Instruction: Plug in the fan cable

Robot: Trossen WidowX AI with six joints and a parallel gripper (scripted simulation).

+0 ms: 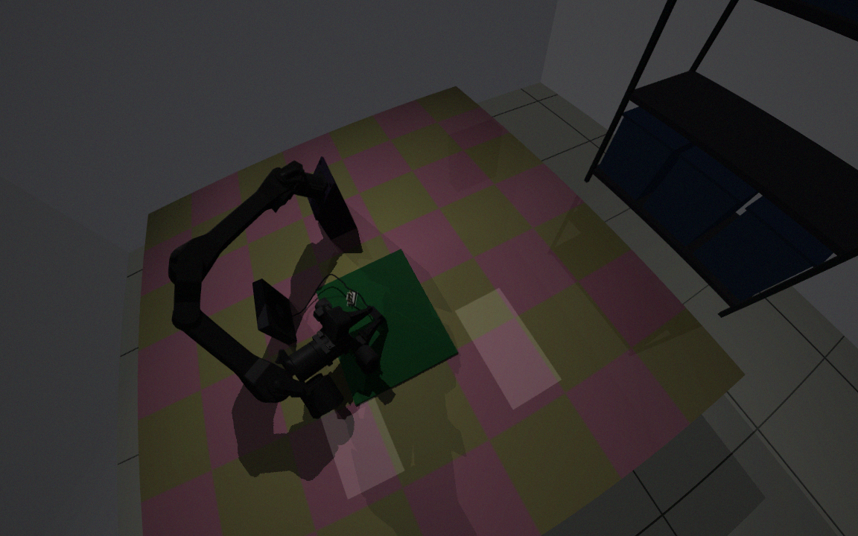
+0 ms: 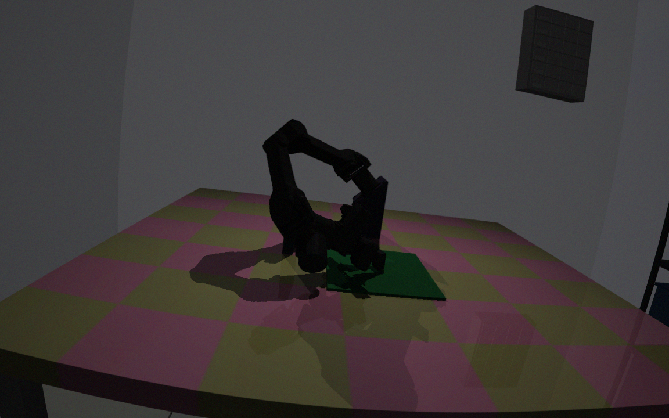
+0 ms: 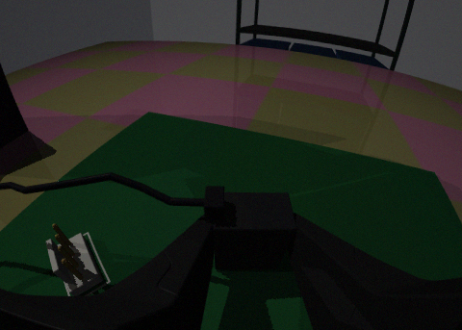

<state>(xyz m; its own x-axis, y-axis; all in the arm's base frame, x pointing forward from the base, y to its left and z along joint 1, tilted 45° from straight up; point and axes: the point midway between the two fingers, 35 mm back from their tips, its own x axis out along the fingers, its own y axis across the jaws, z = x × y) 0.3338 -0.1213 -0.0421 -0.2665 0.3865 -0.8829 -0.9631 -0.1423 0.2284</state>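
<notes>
Right now my gripper tip is 10 mm above the dark fan plug. Round my gripper tip: black cable 20 mm behind, 10 mm to the right; then green board 50 mm below; then fan 120 mm behind, 200 mm to the right, 30 mm above.
</notes>
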